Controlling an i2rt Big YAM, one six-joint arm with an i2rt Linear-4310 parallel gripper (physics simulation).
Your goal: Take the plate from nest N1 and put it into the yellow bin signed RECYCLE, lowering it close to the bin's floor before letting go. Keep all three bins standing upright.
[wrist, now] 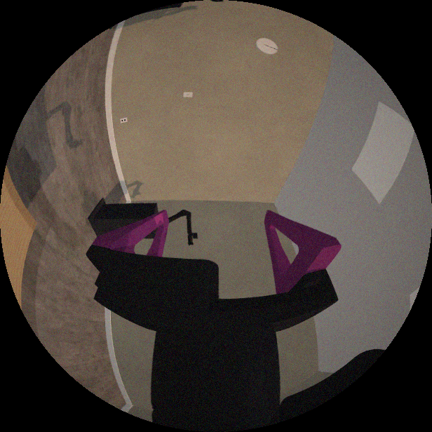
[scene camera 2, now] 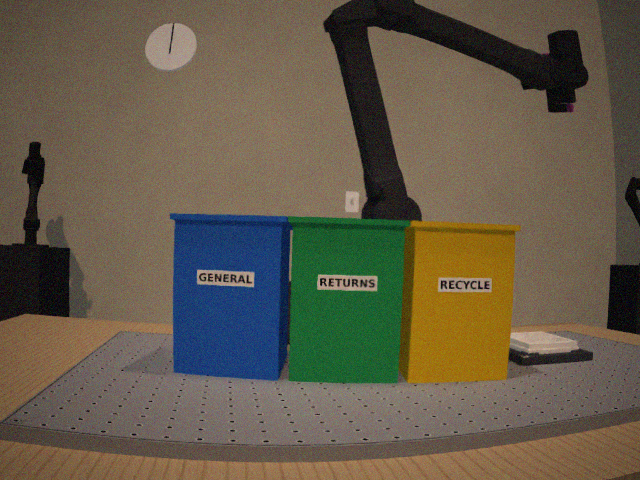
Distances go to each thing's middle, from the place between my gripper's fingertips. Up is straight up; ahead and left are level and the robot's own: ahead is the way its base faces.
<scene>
I see the white plate (scene camera 2: 531,342) 44 cm ahead of my hand, 20 cm to the right of it and 55 cm below it. From my hand the other things lie so: green returns bin (scene camera 2: 347,274): 53 cm ahead, 49 cm to the right, 48 cm below; then yellow recycle bin (scene camera 2: 458,278): 52 cm ahead, 36 cm to the right, 48 cm below; then dark nest (scene camera 2: 515,356): 44 cm ahead, 20 cm to the right, 56 cm below.
</scene>
